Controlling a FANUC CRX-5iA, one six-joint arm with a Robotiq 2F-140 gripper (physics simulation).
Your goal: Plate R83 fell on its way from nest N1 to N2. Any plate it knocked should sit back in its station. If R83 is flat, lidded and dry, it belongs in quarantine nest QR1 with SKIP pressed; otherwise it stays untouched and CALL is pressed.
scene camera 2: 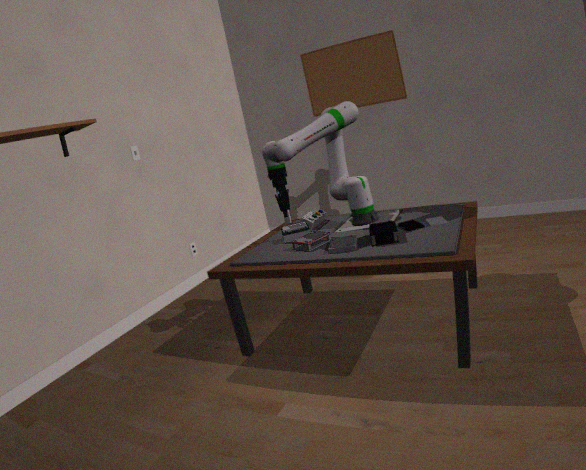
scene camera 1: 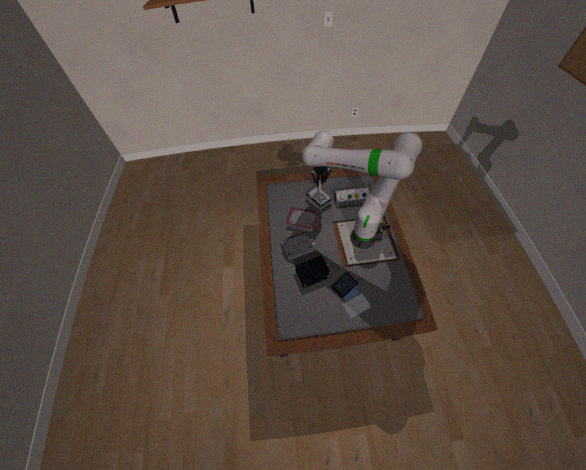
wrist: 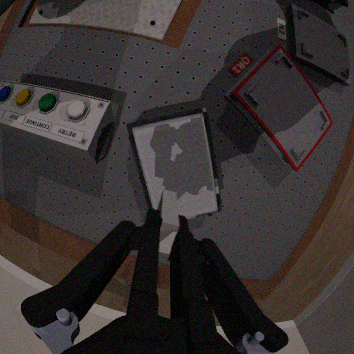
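Pixels of known places: gripper, fingertip midpoint: (scene camera 2: 288,222) (scene camera 1: 319,189) (wrist: 165,202); arm's base, link origin: (scene camera 2: 365,221) (scene camera 1: 362,238).
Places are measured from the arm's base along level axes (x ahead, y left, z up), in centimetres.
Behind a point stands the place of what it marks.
My gripper (scene camera 1: 320,184) @[z 8.8, x 16.3, y -37.6 cm] (scene camera 2: 287,215) @[z 8.8, x 16.3, y -37.6 cm] (wrist: 165,202) @[z 8.8, x 16.3, y -37.6 cm] is shut; a pale surface shows at its tips. The tips are over the near edge of a dark-edged box with a pale top (scene camera 1: 319,197) @[z 7.0, x 17.7, y -32.4 cm] (scene camera 2: 295,228) @[z 6.4, x 20.9, y -32.6 cm] (wrist: 175,160) @[z 6.9, x 16.5, y -33.0 cm]; contact cannot be told. Nest QR1, red-outlined (scene camera 1: 302,219) @[z 4.0, x 32.3, y -20.7 cm] (scene camera 2: 311,241) @[z 4.1, x 39.9, y -19.2 cm] (wrist: 284,107) @[z 4.0, x 30.7, y -22.1 cm], shows corner brackets and no plate. The grey nest N2 (scene camera 1: 298,246) @[z 2.2, x 39.5, y -3.9 cm] (scene camera 2: 343,243) @[z 2.2, x 42.9, y -3.7 cm] (wrist: 321,45) @[z 2.2, x 38.7, y -5.8 cm] is beside it. A button box (scene camera 1: 352,197) @[z 6.7, x -2.7, y -27.9 cm] (scene camera 2: 314,218) @[z 6.3, x 3.0, y -27.8 cm] (wrist: 52,117) @[z 7.1, x 0.0, y -30.4 cm] has white RETRY, green CONTINUE, yellow SKIP and blue buttons. I cannot identify R83.
A black block (scene camera 1: 312,270) @[z 5.7, x 36.6, y 14.4 cm] (scene camera 2: 383,233) @[z 5.0, x 44.3, y 14.9 cm] stands beyond N2. A dark tablet-like item (scene camera 1: 345,284) @[z 1.2, x 20.8, y 25.4 cm] (scene camera 2: 412,225) @[z 1.2, x 23.8, y 26.5 cm] lies near a pale square (scene camera 1: 357,305) @[z 0.8, x 18.7, y 38.2 cm] (scene camera 2: 437,220) @[z 0.8, x 19.0, y 38.7 cm]. The arm stands on a white board (scene camera 1: 350,252) @[z 0.4, x 10.8, y 7.3 cm] (wrist: 125,22) @[z -0.9, x 4.2, y -13.2 cm]. A wooden edge (scene camera 1: 272,300) @[z -1.3, x 61.4, y 22.8 cm] (scene camera 2: 340,269) @[z -2.3, x 62.9, y -1.8 cm] surrounds the grey mat.
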